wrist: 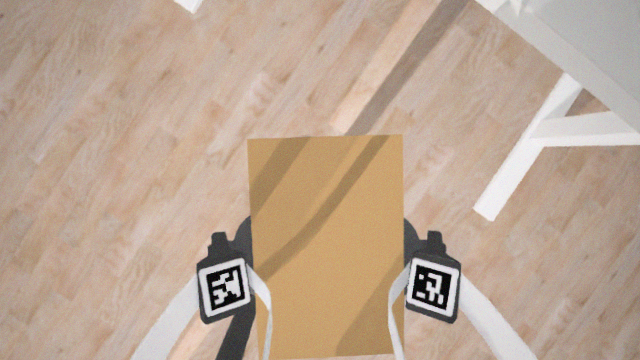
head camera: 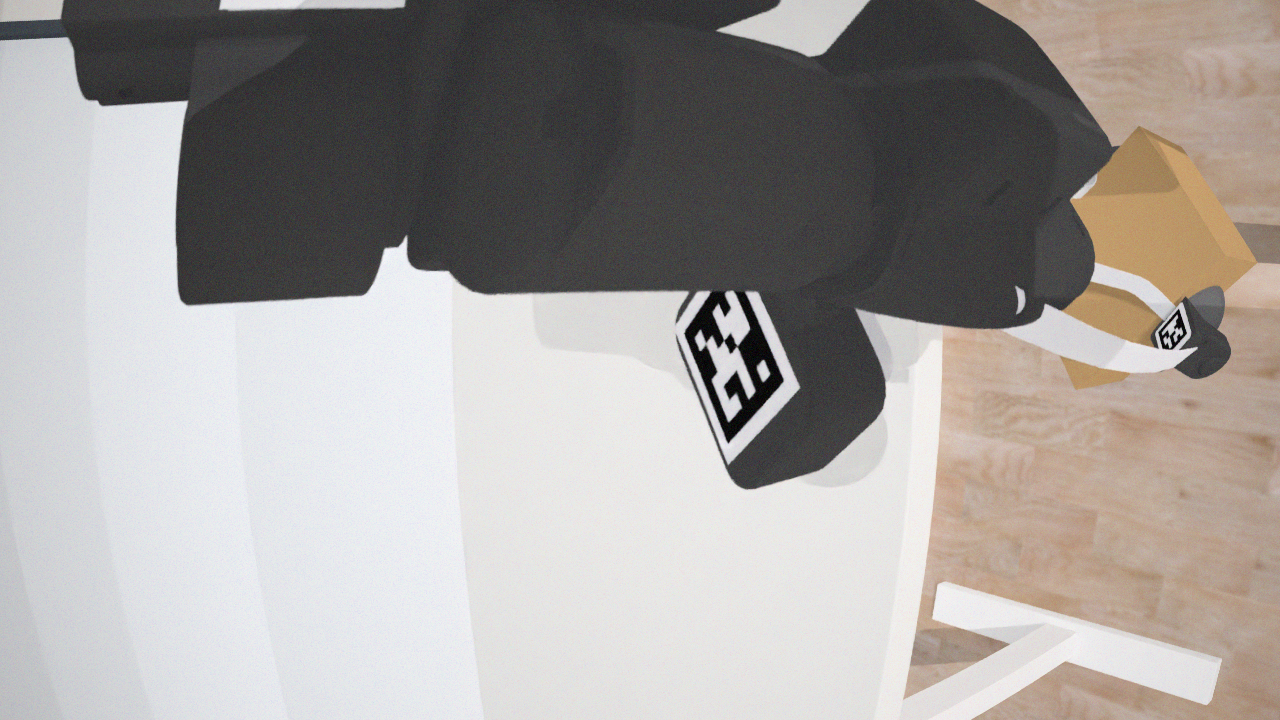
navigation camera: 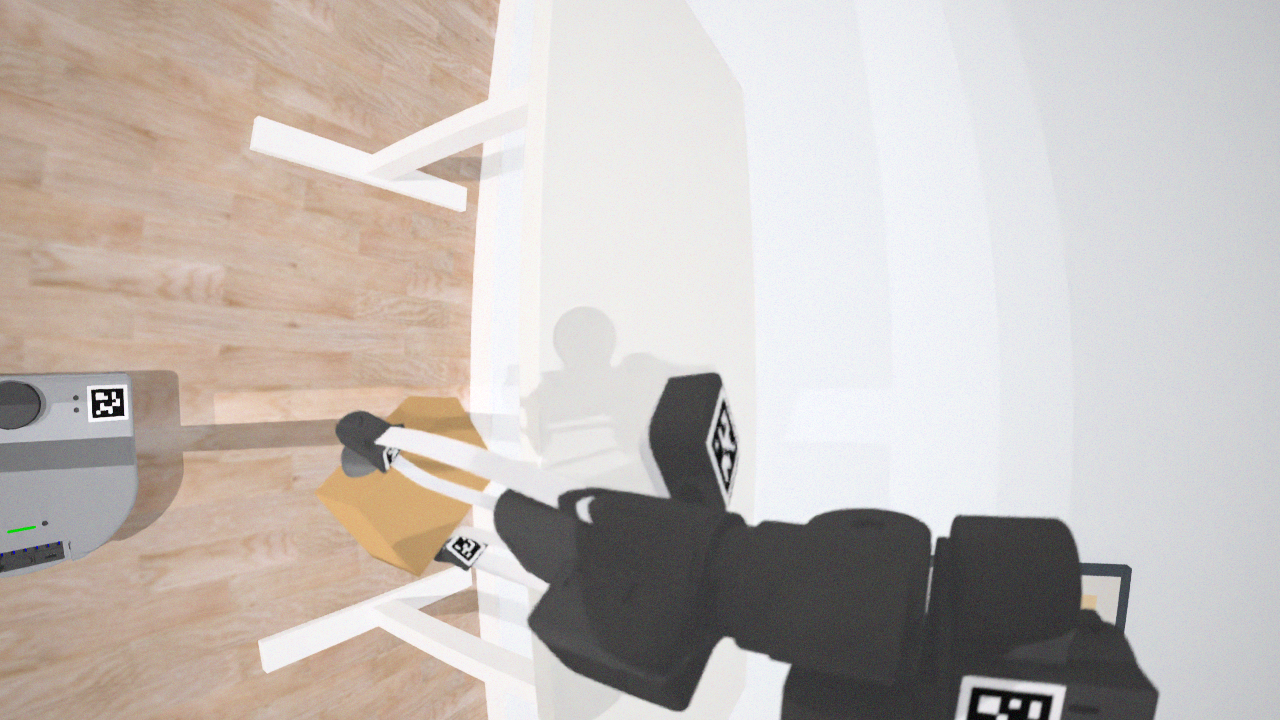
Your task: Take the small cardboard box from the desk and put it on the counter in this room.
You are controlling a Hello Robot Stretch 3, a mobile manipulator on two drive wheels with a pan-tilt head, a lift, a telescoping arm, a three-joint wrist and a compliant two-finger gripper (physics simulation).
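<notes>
The small cardboard box (head camera: pixel 1154 214) (navigation camera: pixel 393 519) (wrist: pixel 327 190) is a plain tan block. My gripper (navigation camera: pixel 413 494) (wrist: pixel 325 240) is shut on it, with one dark fingertip against each side in the wrist view. The box is held in the air above the wooden floor, out past the edge of the desk (head camera: pixel 626 582) (navigation camera: pixel 644 223) (wrist: pixel 600 45). In the head camera view the dark wrist hides part of the box and one of the fingers. The counter does not show in these views.
White desk legs (head camera: pixel 1083 635) (navigation camera: pixel 358 161) (wrist: pixel 510 170) stand on the floor beside the desk edge. My grey base (navigation camera: pixel 71 474) is at the left of the navigation view. Part of a dark picture frame (navigation camera: pixel 1123 591) shows behind the arm.
</notes>
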